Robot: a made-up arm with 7 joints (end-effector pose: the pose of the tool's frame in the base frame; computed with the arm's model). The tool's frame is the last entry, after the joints. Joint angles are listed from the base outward.
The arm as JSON. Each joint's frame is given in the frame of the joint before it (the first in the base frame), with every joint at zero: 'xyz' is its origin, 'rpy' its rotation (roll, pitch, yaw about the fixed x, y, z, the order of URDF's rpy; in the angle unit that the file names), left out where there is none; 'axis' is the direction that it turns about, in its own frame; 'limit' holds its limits. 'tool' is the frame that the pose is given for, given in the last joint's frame.
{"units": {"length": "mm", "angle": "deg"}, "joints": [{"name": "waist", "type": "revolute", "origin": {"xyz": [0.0, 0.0, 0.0], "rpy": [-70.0, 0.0, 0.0]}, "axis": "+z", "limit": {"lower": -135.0, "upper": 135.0}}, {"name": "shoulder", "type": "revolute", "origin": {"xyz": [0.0, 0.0, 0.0], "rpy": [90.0, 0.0, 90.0]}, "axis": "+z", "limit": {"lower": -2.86, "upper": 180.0}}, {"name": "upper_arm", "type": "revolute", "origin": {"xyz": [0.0, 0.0, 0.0], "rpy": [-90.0, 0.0, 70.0]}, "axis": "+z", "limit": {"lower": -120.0, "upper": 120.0}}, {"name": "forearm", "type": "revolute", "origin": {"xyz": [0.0, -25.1, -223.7], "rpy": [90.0, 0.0, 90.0]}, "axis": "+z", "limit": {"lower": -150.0, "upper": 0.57}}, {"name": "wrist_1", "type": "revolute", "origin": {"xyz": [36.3, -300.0, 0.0], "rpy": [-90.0, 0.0, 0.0]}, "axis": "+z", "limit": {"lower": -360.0, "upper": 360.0}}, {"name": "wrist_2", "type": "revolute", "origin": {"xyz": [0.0, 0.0, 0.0], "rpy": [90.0, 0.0, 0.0]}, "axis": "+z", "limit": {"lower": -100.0, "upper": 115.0}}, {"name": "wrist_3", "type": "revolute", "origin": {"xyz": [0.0, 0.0, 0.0], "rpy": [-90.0, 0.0, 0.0]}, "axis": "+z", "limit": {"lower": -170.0, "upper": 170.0}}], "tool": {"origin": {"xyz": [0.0, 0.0, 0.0], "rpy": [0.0, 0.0, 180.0]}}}
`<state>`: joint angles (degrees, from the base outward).
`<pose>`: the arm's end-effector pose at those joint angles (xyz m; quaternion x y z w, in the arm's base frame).
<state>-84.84 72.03 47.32 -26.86 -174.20 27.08 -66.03</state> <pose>0.2449 0.4083 0.2180 0.6117 0.7186 -0.2214 0.2458</pose>
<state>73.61 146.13 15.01 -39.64 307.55 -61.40 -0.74</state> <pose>0.3595 0.3644 0.0432 0.0142 0.3302 -0.9192 0.2139</pose>
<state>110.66 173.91 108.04 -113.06 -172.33 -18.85 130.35</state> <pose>0.2751 -0.1956 -0.0705 -0.3125 0.5550 0.7693 0.0496</pose>
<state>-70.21 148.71 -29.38 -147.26 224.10 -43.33 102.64</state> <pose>0.1481 0.0054 0.1600 0.7799 0.0709 -0.6196 0.0536</pose>
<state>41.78 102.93 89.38 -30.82 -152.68 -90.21 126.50</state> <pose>0.0578 0.4620 0.2344 0.3620 0.0354 0.2011 0.9095</pose>
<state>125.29 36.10 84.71 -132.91 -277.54 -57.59 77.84</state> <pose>0.0103 0.2672 0.0571 -0.1977 -0.8166 0.1961 0.5056</pose>
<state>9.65 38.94 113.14 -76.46 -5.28 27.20 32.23</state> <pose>-0.1562 0.4194 -0.0559 0.4509 -0.5354 0.6843 0.2046</pose>
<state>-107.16 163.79 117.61 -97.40 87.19 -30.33 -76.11</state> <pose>-0.2894 -0.0123 -0.2685 -0.0802 -0.0471 -0.2070 0.9739</pose>
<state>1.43 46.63 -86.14 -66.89 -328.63 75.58 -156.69</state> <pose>0.0077 0.0761 -0.4657 0.4101 -0.2560 0.8254 0.2915</pose>
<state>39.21 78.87 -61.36 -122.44 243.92 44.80 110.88</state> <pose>-0.0614 0.0511 -0.3017 -0.0205 -0.5189 -0.4129 0.7482</pose>
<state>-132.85 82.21 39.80 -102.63 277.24 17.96 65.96</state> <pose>-0.2393 0.2114 0.2040 -0.2870 0.6145 -0.4872 0.5501</pose>
